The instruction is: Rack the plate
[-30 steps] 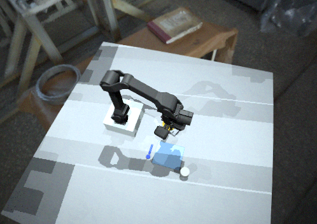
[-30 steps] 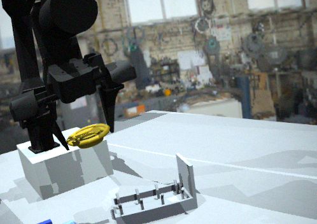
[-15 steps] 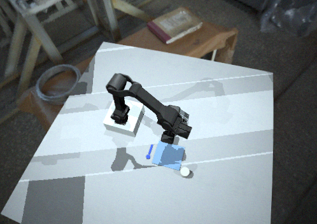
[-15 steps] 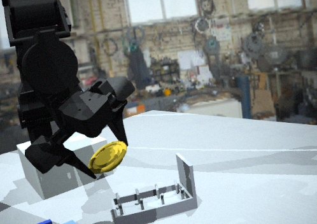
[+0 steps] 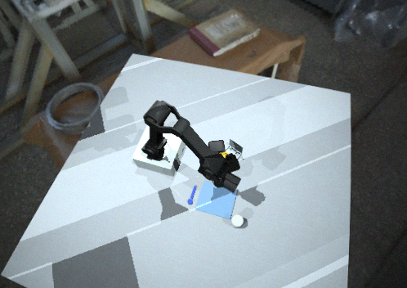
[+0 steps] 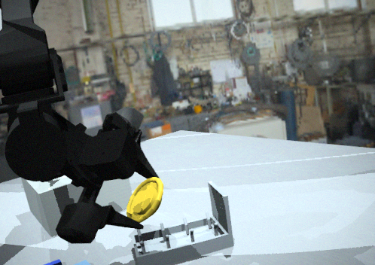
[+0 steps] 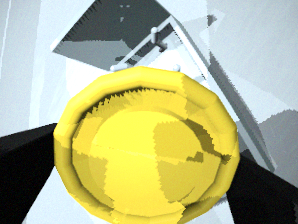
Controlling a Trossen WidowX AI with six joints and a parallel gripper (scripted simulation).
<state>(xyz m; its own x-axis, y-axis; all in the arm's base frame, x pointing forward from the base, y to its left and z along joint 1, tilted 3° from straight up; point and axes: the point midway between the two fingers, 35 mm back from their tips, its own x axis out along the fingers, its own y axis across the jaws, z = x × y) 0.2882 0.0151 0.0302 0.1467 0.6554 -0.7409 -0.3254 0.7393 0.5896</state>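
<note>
Right now the dish rack is 60 mm below my gripper tip, 30 mm to the left of it and 10 mm ahead of it. The rest, counted from my gripper tip: blue spoon 170 mm to the right, 110 mm behind, 80 mm below; light blue mat 160 mm to the right, 80 mm below; yellow plate 10 mm to the right, 10 mm above.
</note>
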